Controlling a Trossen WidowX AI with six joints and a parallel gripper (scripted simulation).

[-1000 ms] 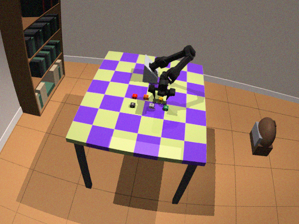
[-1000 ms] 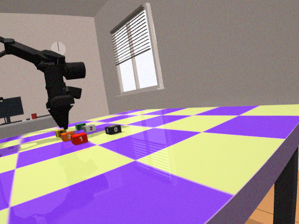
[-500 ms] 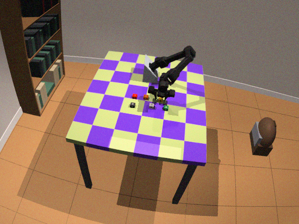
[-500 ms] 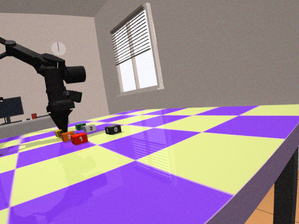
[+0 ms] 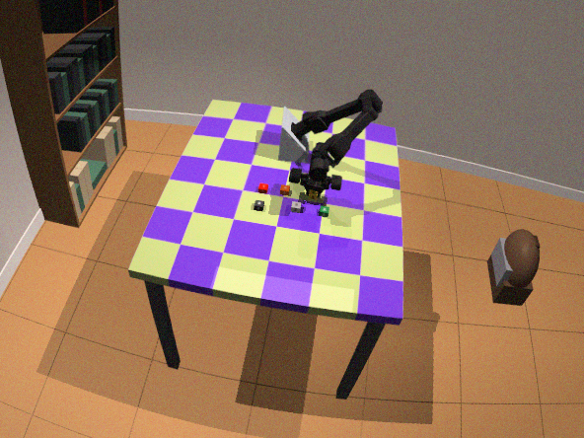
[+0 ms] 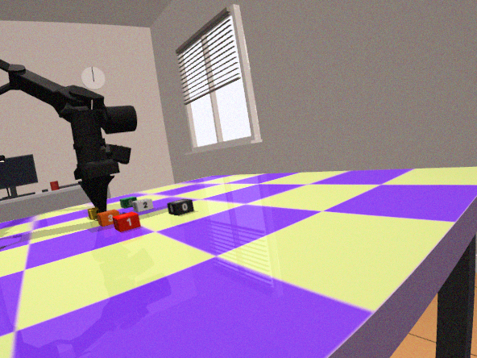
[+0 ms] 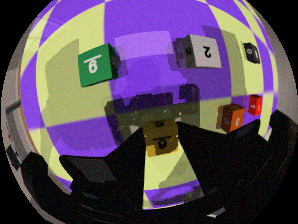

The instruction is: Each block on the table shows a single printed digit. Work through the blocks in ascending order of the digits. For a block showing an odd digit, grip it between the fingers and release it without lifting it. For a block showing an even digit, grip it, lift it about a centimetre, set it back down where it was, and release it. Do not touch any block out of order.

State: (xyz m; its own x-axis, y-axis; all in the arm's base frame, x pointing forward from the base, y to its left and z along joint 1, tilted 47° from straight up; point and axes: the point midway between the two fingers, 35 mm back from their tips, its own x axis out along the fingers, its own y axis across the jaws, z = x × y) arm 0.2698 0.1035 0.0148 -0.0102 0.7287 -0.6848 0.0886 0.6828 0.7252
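Right now the green block is 8 cm ahead of my gripper tip and 4 cm to the left of it. Round my gripper tip: orange block marked 3: 10 cm to the right, 2 cm behind; then yellow block: 1 cm behind; then white block marked 2: 7 cm ahead, 6 cm to the right.
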